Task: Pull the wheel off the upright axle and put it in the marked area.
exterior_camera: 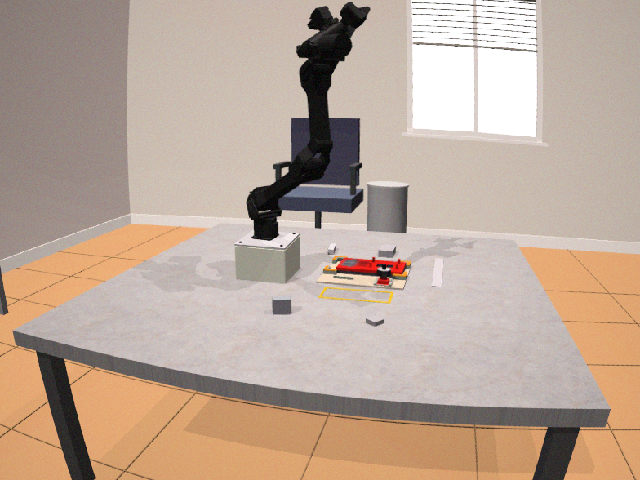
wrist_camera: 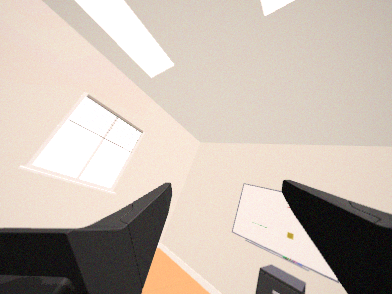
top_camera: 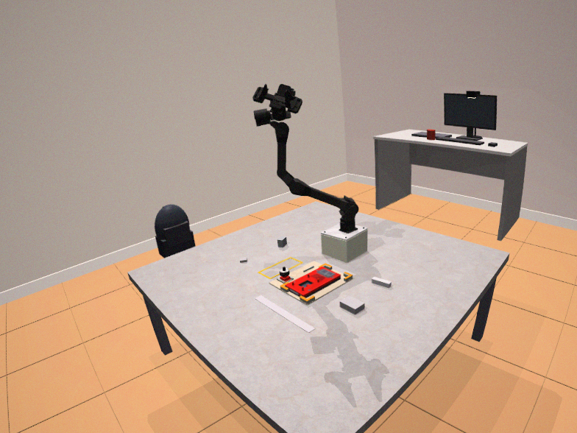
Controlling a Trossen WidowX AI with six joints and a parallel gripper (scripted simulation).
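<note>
The axle lies 60 mm ahead of my gripper tip, 30 mm to the left of it and 720 mm below it. Round my gripper tip: wheel: 60 mm ahead, 40 mm to the left, 720 mm below; white strip: 200 mm ahead, 220 mm to the left, 750 mm below.
</note>
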